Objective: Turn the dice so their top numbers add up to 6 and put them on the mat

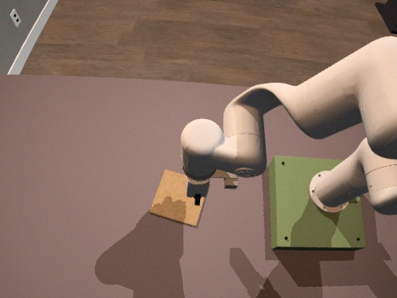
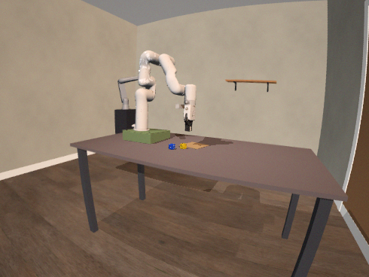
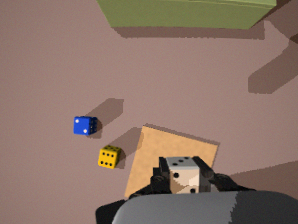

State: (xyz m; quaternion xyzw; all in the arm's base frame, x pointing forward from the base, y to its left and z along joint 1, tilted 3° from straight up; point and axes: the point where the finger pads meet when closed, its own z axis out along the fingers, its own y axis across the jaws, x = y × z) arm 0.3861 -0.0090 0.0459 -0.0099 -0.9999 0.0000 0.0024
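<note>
Now: the tan mat 50 mm ahead of my hand and 110 mm below it. The rest, counted from my hand: yellow die: 10 mm ahead, 110 mm to the right, 100 mm below; blue die: 40 mm behind, 150 mm to the right, 100 mm below; white die: 10 mm below.
</note>
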